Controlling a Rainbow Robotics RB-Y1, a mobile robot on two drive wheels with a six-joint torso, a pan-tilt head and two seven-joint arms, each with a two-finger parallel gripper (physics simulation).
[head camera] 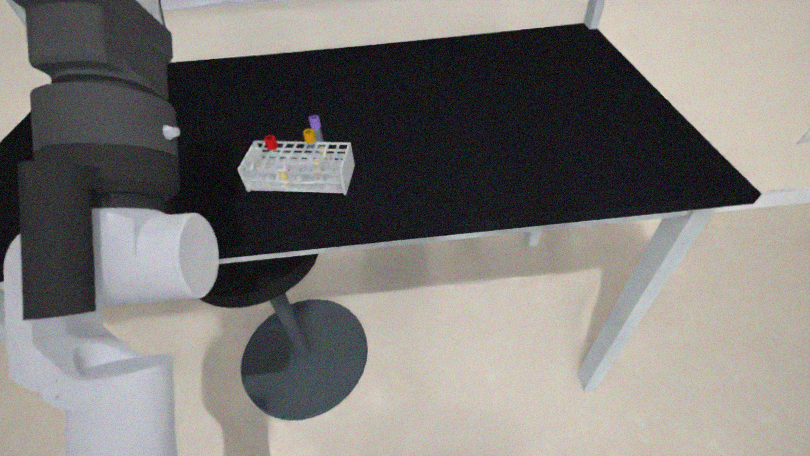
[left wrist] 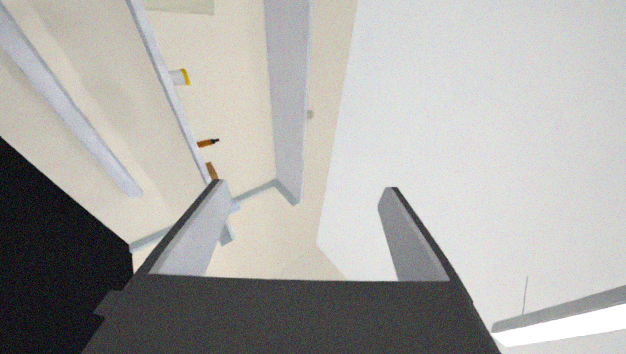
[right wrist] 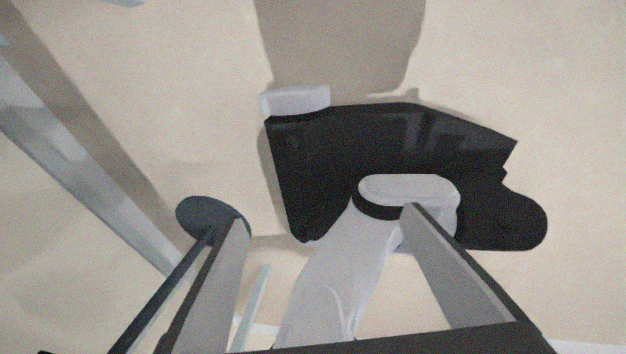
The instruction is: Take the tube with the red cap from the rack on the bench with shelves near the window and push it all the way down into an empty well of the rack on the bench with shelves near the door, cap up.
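Places are measured from the robot's base along level axes (x ahead, y up, z right), in millimetres.
Pixels of known places: left gripper, fingertip midpoint: (left wrist: 306,193); right gripper, fingertip midpoint: (right wrist: 324,220).
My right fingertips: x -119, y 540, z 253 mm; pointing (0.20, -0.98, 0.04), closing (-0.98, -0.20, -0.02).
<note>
Ahead of a thing's pixels: the offset from my right fingertips to its middle. "pt": to the spot under its first point. Level surfaces: height alone.
The tube with the red cap @[pt dy +491, dx +626, dz -486 mm] (head camera: 270,142) stands cap up in the back left part of a clear rack @[dy +403, dx +664, dz -462 mm] (head camera: 297,184) on a black bench @[dy +375 mm] (head camera: 481,130). Tubes with an orange cap @[pt dy +492, dx +637, dz -420 mm] (head camera: 308,135) and a purple cap @[pt dy +491, dx +682, dz -414 mm] (head camera: 314,121) stand to its right in or behind the same rack. My left gripper (left wrist: 306,193) is open and empty, with wall shelves beyond its fingers; its fingers do not show in the head view. My right gripper (right wrist: 324,220) is open and empty, above the floor and the robot's own base. No second rack shows.
A round black stool seat @[dy +96, dx +749, dz -674 mm] (head camera: 255,283) with a grey foot @[pt dy -509, dx +708, dz -662 mm] (head camera: 306,362) stands under the bench's front edge. A bench leg @[pt dy -15, dx +553, dz +299 mm] (head camera: 640,305) stands at the right. The left wrist view shows a shelf @[dy +816 mm] (left wrist: 172,100) with a yellow-lidded jar @[pt dy +869, dx +1108, dz -447 mm] (left wrist: 180,77) and an amber bottle @[pt dy +872, dx +1080, dz -215 mm] (left wrist: 206,143).
</note>
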